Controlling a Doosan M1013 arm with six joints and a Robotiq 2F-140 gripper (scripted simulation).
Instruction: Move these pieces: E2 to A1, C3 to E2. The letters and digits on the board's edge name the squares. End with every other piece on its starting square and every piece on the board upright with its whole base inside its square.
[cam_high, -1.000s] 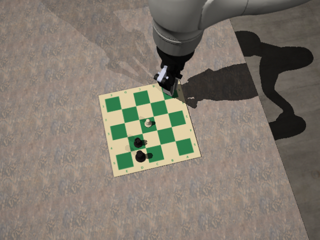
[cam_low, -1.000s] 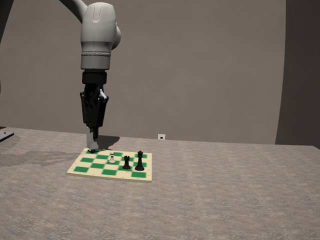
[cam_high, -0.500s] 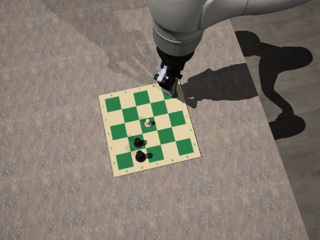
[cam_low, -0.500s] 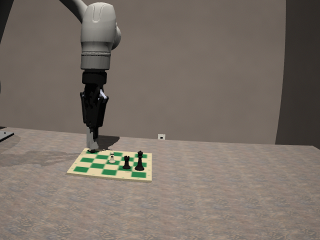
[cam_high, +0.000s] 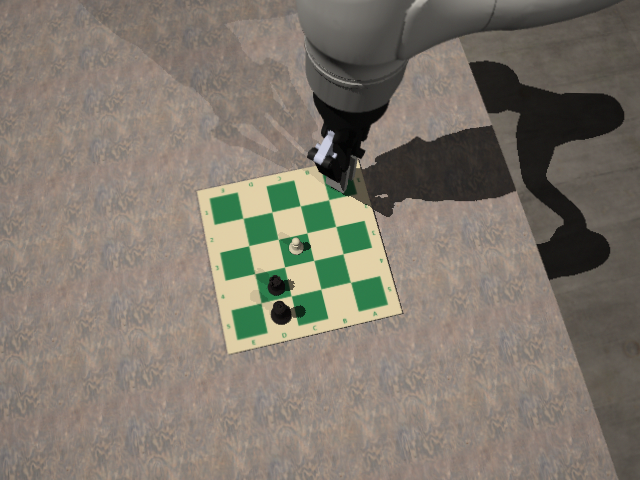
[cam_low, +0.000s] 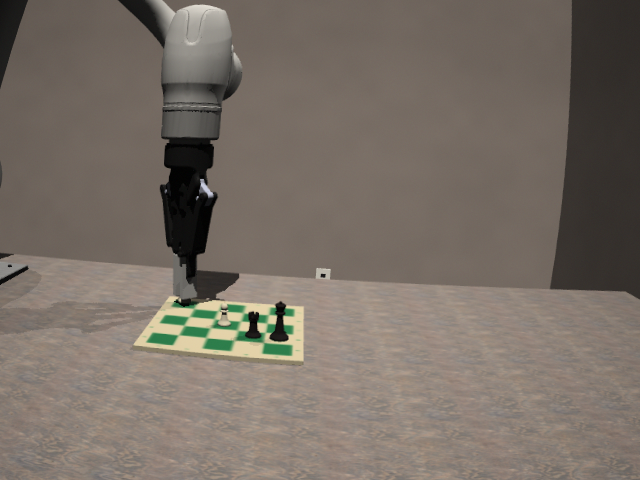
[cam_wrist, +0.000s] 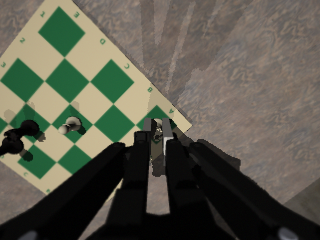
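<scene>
My hand is 30 mm above the white piece. From my hand the other things lie so: white pawn 80 mm ahead, 70 mm to the right, 30 mm below; black queen 160 mm ahead, 110 mm to the right, 20 mm below; chessboard 80 mm ahead, 70 mm to the right, 50 mm below.
</scene>
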